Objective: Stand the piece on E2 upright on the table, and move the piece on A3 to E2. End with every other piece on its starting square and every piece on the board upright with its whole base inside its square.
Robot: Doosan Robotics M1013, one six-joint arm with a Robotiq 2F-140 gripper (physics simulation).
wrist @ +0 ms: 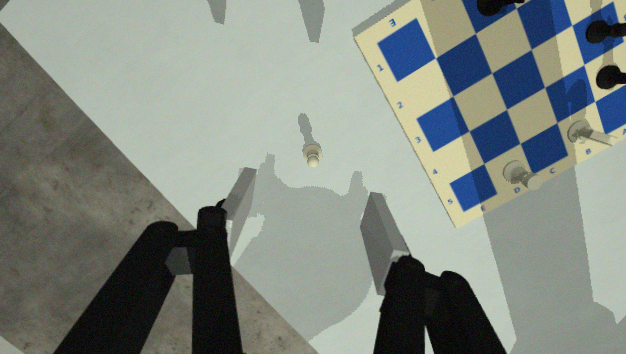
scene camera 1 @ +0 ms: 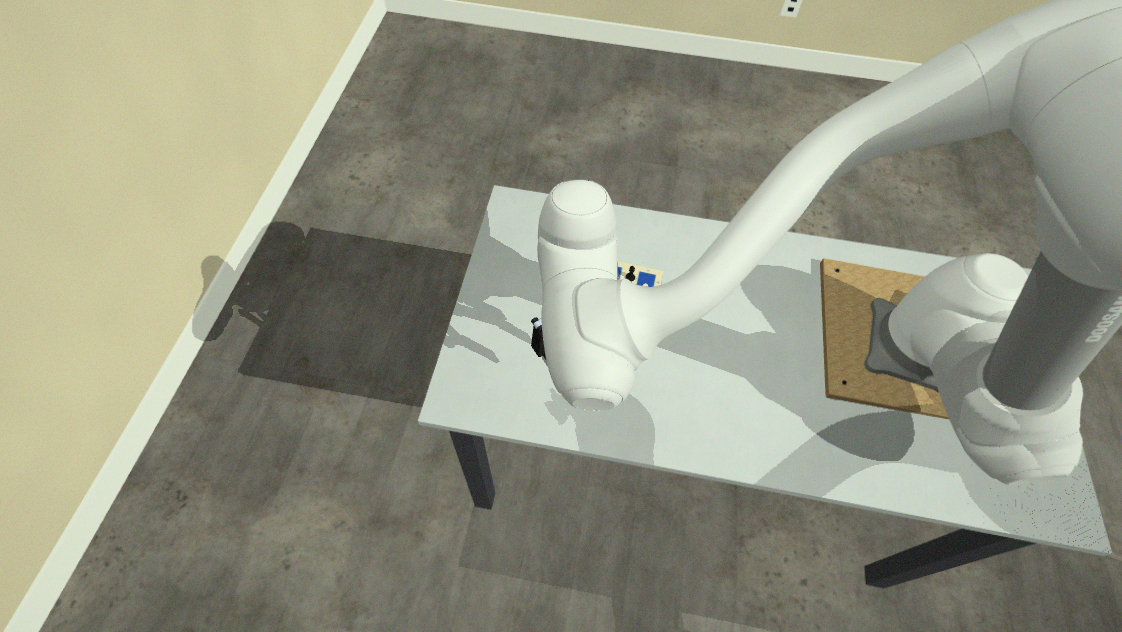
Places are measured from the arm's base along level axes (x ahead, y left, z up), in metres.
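Where they show: gripper, between the fingertips: point(wrist: 310, 199); arm's base, origin of its link: point(scene camera 1: 911, 347).
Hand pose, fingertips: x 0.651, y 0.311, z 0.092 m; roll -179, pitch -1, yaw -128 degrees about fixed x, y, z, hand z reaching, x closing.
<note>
Things, the pixels of their top centre, and the offset from my fingertips.
- cream piece, centre of its top: point(wrist: 313, 163) dx -0.001, dy -0.003, dz -0.074 m
- board, centre of its top: point(wrist: 518, 80) point(scene camera 1: 605, 300) dx -0.022, dy -0.200, dz -0.099 m
- D5, centre of its top: point(wrist: 535, 182) dx -0.105, dy -0.174, dz -0.066 m
- B5, centre of its top: point(wrist: 613, 141) dx -0.094, dy -0.241, dz -0.060 m
A cream piece point(wrist: 312, 153) stands upright on the table left of the board in the wrist view. My gripper point(wrist: 310, 199) is open above the table, its fingers apart, with this piece beyond and between the fingertips in view and nothing held. The board point(wrist: 408, 131) point(scene camera 1: 660, 275) shows bare squares at E1, E2 and E3. A black piece point(wrist: 598, 32) stands on A3. In the scene view the arm hides the cream piece and most of the gripper.
Another black piece point(wrist: 609, 77) stands on A4, close to A3. A black piece point(wrist: 490, 5) is on C1, cut by the frame. Pale pieces stand on D5 point(wrist: 515, 171) and B5 point(wrist: 580, 131). The table edge lies left of the gripper in the wrist view.
</note>
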